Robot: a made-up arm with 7 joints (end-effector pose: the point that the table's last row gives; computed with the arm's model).
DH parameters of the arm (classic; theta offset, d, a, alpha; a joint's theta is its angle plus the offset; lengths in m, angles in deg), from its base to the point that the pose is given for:
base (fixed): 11.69 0 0.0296 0
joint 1: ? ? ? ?
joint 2: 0 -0.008 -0.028 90
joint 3: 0 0.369 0.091 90
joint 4: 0 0.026 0.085 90
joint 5: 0 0.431 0.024 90
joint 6: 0 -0.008 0.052 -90
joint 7: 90 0.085 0.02 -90
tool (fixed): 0 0.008 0 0
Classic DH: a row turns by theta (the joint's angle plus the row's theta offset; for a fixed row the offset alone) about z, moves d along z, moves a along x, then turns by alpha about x.
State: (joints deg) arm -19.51 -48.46 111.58 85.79 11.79 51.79 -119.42
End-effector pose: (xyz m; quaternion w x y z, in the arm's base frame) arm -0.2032 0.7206 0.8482 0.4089 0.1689 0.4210 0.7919
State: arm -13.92 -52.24 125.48 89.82 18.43 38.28 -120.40
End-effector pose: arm -0.4186 0.6647 0.7521 0.2119 0.1579 0.4601 0.8476
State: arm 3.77 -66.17 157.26 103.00 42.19 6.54 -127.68
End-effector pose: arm -0.7670 0.2448 0.5273 0.1840 -0.2139 -0.5725 -0.7698
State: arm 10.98 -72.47 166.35 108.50 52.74 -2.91 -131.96
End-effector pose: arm -0.7851 0.0727 0.4541 0.2404 -0.2429 -0.6096 -0.7152
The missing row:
joint 1: -11.69 0.747 0.008 -90
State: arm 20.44 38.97 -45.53 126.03 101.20 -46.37 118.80
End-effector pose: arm 0.7136 -0.1719 1.1835 0.9360 -0.0792 -0.2168 0.2659
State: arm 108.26 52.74 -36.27 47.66 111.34 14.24 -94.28
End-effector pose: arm 0.3166 0.3591 0.5083 0.6429 0.7339 -0.2153 -0.0415
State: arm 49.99 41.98 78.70 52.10 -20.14 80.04 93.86
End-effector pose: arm -0.2237 0.4248 0.7492 0.8355 0.4375 -0.3207 -0.0877
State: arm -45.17 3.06 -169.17 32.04 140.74 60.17 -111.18
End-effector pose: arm -0.3588 0.2799 0.7338 0.2883 0.6581 0.6385 -0.2760
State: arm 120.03 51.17 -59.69 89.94 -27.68 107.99 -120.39
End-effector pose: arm 0.2711 0.6463 0.8333 0.8451 -0.0671 0.4762 0.2335
